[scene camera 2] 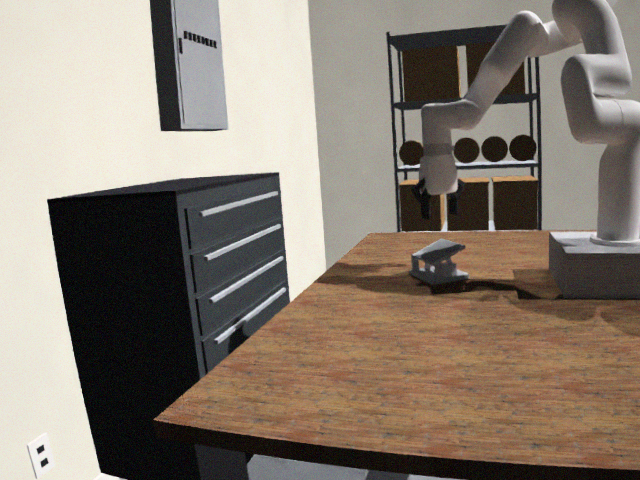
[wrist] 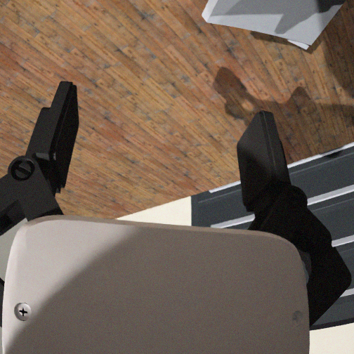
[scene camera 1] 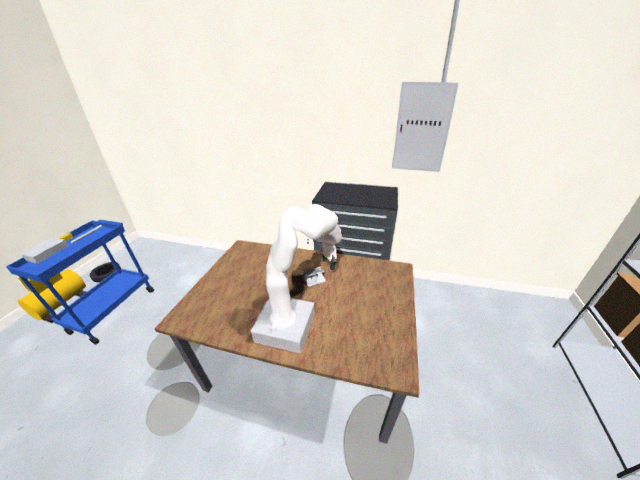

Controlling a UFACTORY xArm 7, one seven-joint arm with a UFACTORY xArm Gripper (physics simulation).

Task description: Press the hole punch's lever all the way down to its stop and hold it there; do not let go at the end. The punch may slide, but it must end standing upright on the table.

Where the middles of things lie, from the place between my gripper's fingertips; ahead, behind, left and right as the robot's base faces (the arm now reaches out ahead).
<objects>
I see my gripper 100 mm to the right of the lever (scene camera 2: 442, 249) and 80 mm above it. From my hand the other things lie so: grey hole punch (scene camera 2: 440, 273): 100 mm to the left, 100 mm below.
</objects>
